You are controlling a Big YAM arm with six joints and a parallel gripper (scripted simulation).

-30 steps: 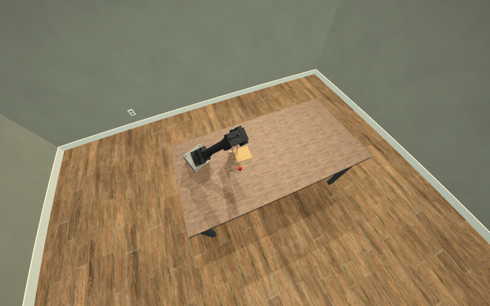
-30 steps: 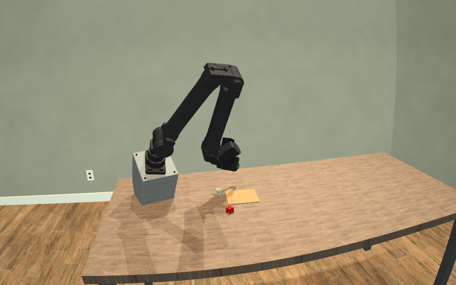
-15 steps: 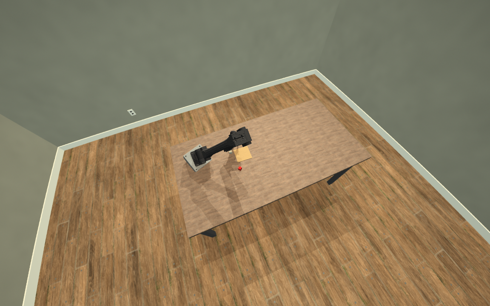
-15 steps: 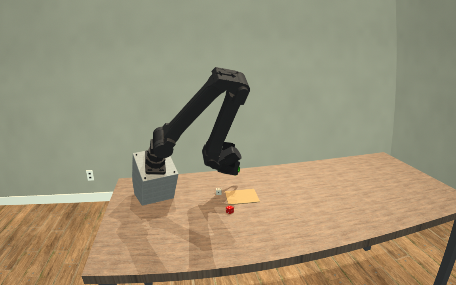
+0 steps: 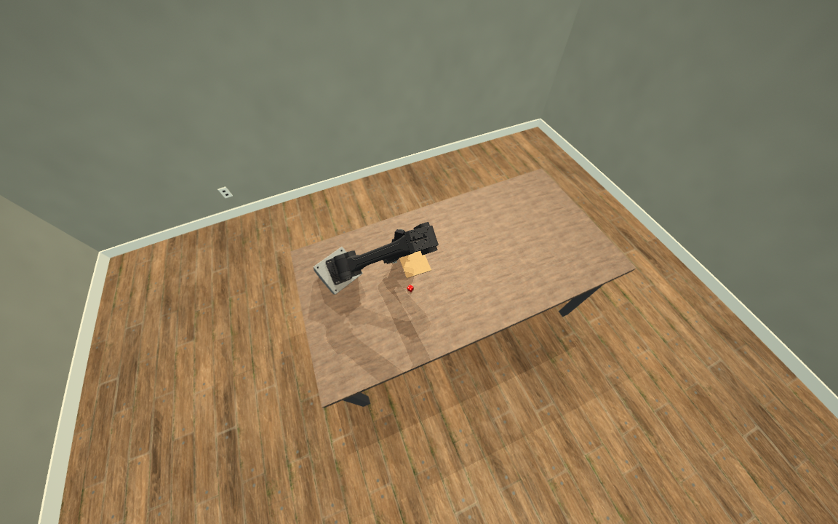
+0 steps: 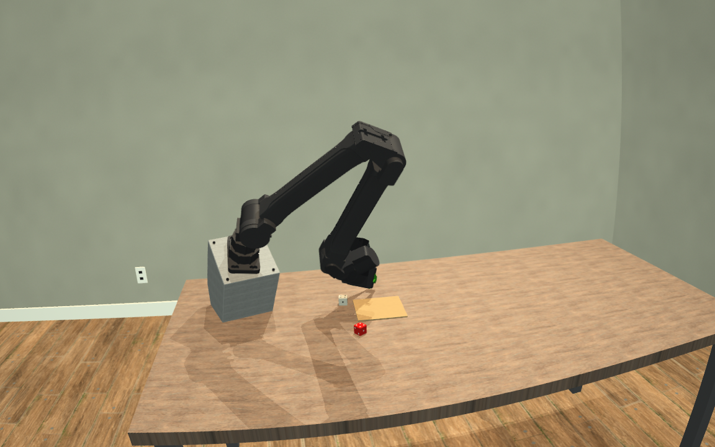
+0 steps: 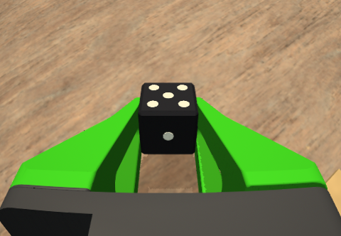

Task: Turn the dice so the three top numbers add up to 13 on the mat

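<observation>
Right now my hand is 11 cm past the white die, 7 cm to the left of it and 3 cm above it. From my hand the other things lie so: tan mat 14 cm to the right, 4 cm below, 2 cm behind; black die right at my hand; red die 27 cm to the right, 12 cm behind, 3 cm below.
</observation>
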